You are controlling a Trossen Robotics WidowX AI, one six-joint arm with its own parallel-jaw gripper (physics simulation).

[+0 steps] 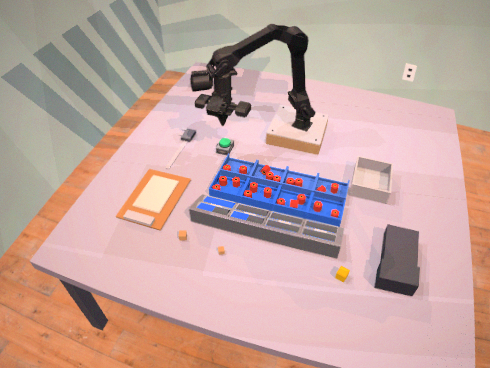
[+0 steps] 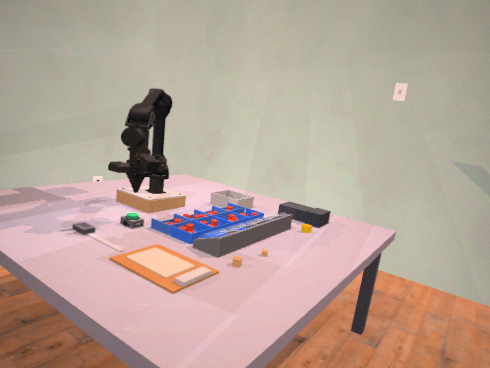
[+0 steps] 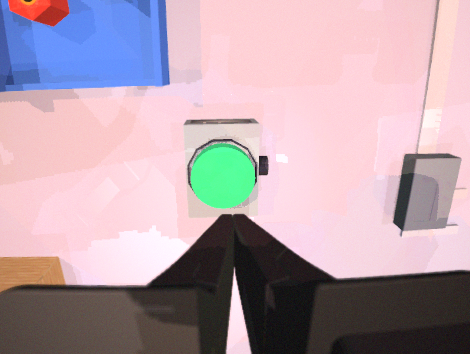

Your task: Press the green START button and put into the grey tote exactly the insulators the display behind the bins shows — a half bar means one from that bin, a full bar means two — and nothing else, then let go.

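Note:
My gripper (image 1: 223, 121) (image 2: 136, 190) (image 3: 232, 225) is shut and empty, above the table near the green START button (image 1: 225, 143) (image 2: 132, 216) (image 3: 223, 176), clear of it. The display (image 1: 265, 237) (image 2: 250, 237) has four panels. The leftmost shows a full blue bar in its upper row and a half bar in its lower row; the second shows a half bar in its lower row. The other two show no blue. Blue bins (image 1: 343, 212) (image 2: 185, 237) (image 3: 100, 60), two rows of four, hold red insulators (image 1: 334, 188) (image 2: 190, 228) (image 3: 42, 10). The grey tote (image 1: 370, 193) (image 2: 225, 201) looks empty.
A dark block (image 1: 400, 257) (image 2: 305, 214) and a yellow cube (image 1: 342, 273) (image 2: 306, 228) lie right of the display. Two small orange cubes (image 1: 183, 235) (image 2: 237, 261) lie in front. An orange board (image 1: 162, 212) (image 2: 145, 272) and a dark adapter (image 1: 188, 134) (image 2: 84, 228) (image 3: 427, 192) lie left.

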